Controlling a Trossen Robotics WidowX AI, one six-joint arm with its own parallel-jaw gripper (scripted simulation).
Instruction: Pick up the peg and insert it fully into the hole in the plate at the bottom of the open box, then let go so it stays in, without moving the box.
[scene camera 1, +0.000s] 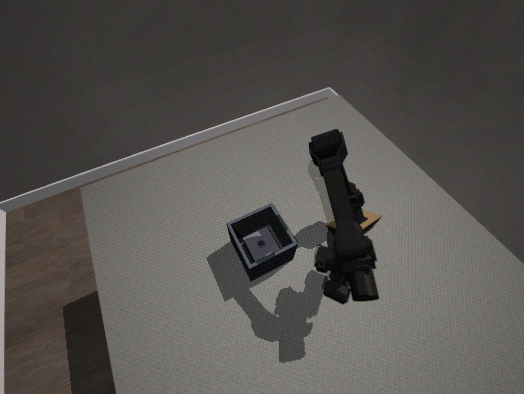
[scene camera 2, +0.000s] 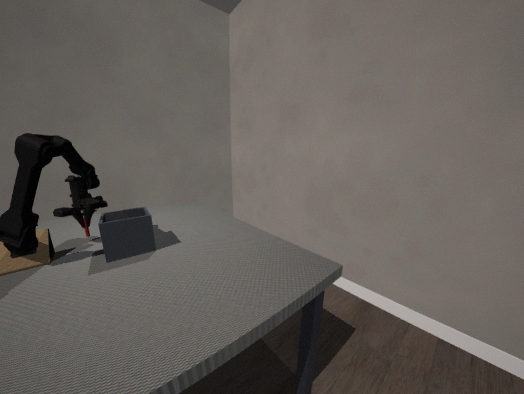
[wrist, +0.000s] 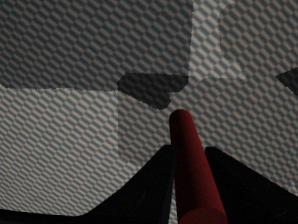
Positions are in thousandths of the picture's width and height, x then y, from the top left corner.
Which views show the gripper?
Scene camera 1, scene camera 2 and the wrist view: all of them.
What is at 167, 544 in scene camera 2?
The gripper.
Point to a dark box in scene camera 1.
510, 549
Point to the gripper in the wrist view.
At 633, 694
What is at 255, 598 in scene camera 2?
A dark box.
